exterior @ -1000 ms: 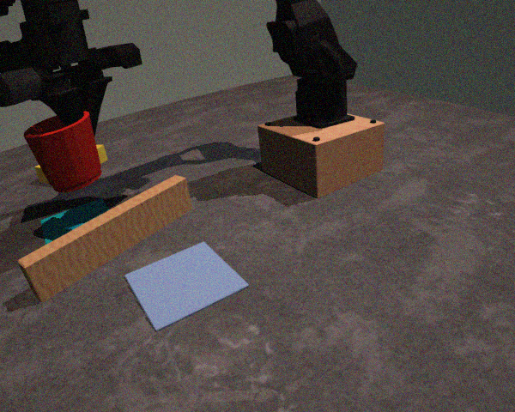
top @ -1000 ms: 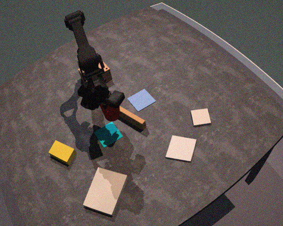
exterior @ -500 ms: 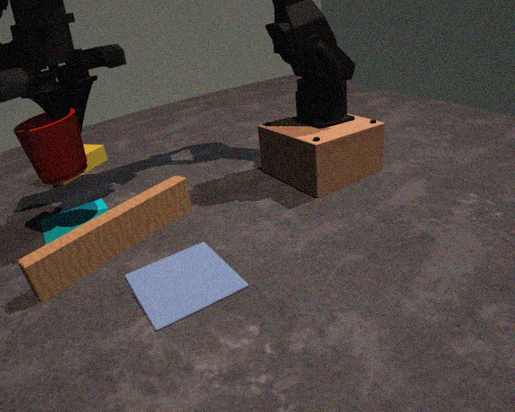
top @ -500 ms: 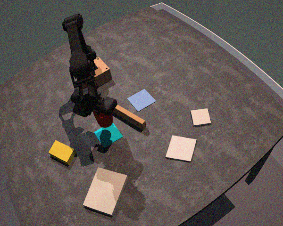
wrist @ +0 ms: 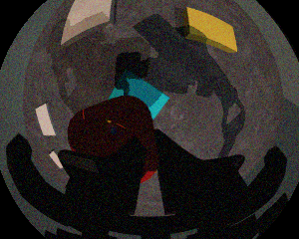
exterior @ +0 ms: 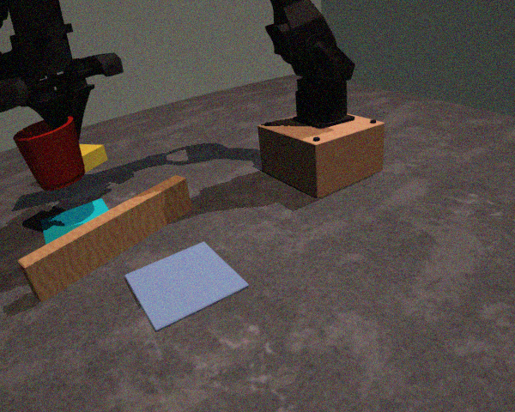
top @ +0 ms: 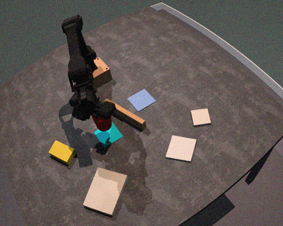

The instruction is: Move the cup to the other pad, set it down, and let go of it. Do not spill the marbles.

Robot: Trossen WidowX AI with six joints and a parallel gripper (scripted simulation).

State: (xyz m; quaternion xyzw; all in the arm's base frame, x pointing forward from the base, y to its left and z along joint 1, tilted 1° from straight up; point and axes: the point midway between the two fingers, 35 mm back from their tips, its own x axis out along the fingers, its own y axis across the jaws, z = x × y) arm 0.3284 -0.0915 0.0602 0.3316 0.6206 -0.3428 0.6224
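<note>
The cyan pad is 20 mm ahead of my gripper tip, 20 mm to the left of it and 110 mm below it. Round my gripper tip: yellow block (10 mm ahead, 200 mm to the right, 80 mm below); then wooden bar (20 mm behind, 120 mm to the left, 90 mm below); then red cup (30 mm ahead, 20 mm to the left).
</note>
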